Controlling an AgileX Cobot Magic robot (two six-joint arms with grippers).
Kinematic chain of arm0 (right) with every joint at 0, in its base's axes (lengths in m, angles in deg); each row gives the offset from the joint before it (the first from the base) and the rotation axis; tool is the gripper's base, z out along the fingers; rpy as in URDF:
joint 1: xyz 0 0 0.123 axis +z
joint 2: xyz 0 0 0 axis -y
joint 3: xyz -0.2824 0 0.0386 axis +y
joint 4: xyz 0.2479 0 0.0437 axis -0.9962 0 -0.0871
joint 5: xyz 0 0 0 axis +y
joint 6: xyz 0.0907 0 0.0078 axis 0.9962 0 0.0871
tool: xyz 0 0 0 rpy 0 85 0
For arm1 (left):
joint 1: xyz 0 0 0.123 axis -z
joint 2: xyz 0 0 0 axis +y
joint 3: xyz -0.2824 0 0.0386 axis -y
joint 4: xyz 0.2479 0 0.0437 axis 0.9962 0 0.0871
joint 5: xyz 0 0 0 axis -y
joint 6: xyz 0.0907 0 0.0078 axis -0.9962 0 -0.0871
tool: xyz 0 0 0 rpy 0 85 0
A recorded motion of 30 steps. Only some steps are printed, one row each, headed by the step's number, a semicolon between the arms.
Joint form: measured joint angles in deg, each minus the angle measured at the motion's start. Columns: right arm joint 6, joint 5, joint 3, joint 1, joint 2, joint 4; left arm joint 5, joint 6, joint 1, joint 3, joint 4, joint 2.
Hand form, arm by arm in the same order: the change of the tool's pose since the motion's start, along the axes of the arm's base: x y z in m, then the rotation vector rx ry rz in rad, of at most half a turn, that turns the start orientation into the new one. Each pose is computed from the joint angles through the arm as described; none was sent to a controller.
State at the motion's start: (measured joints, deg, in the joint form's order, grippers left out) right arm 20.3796 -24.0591 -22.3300 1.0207 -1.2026 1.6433; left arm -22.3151 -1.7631 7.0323 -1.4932 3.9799 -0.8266
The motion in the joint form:
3: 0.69 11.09 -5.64 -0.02 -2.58 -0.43; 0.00 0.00 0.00 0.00 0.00 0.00
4: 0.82 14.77 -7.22 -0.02 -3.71 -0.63; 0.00 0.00 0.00 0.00 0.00 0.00
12: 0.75 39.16 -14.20 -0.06 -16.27 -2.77; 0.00 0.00 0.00 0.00 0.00 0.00
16: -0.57 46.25 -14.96 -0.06 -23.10 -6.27; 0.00 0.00 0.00 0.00 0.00 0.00
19: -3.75 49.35 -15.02 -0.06 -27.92 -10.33; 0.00 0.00 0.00 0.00 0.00 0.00
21: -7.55 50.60 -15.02 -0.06 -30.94 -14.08; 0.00 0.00 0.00 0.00 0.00 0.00
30: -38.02 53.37 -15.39 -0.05 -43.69 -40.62; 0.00 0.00 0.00 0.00 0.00 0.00
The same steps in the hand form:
3: 0.0042 -0.0006 0.0151 0.0147 0.1405 0.0075; 0.0000 0.0000 0.0000 0.0000 0.0000 0.0000
4: 0.0076 -0.0007 0.0183 0.0192 0.1969 0.0095; 0.0000 0.0000 0.0000 0.0000 0.0000 0.0000
12: 0.0599 0.0004 0.0134 0.0426 0.7205 0.0225; 0.0000 0.0000 0.0000 0.0000 0.0000 0.0000
16: 0.0886 0.0032 -0.0015 0.0630 0.9504 0.0539; 0.0000 0.0000 0.0000 0.0000 0.0000 0.0000
19: 0.1076 0.0066 -0.0133 0.0602 1.0856 0.0853; 0.0000 0.0000 0.0000 0.0000 0.0000 0.0000
21: 0.1190 0.0097 -0.0203 0.0436 1.1556 0.1125; 0.0000 0.0000 0.0000 0.0000 0.0000 0.0000
30: 0.1637 0.0298 -0.0431 -0.1153 1.3089 0.3110; 0.0000 0.0000 0.0000 0.0000 0.0000 0.0000

